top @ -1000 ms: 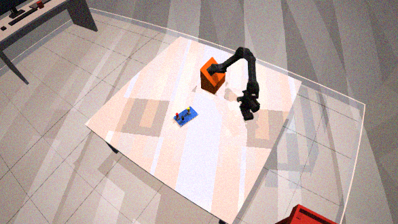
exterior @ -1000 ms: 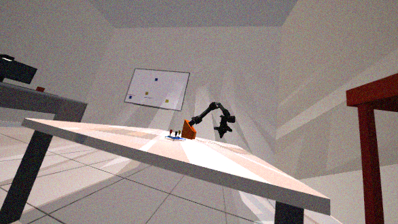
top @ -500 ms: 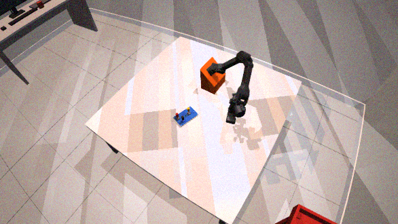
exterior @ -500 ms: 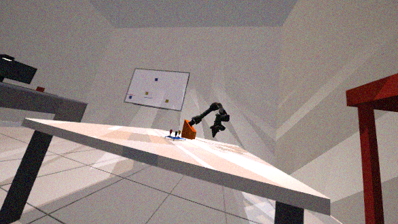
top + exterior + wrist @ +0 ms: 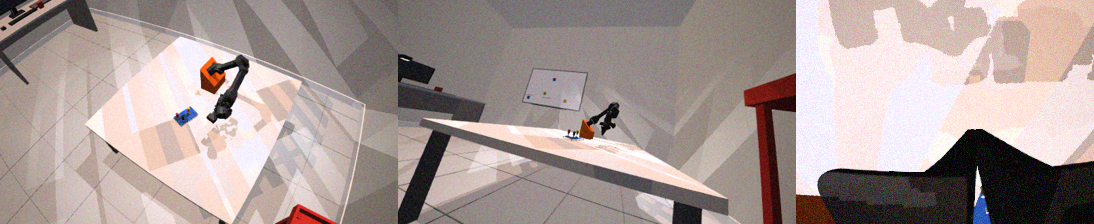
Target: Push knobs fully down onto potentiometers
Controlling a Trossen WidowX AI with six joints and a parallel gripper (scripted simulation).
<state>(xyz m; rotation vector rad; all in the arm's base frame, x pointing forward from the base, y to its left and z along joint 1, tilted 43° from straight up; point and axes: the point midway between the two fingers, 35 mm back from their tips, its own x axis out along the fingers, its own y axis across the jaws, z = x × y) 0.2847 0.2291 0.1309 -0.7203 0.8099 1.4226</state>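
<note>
Now: the yellow knob 210 mm to the right of my gripper tip, 50 mm ahead of it and 20 mm below it.
</note>
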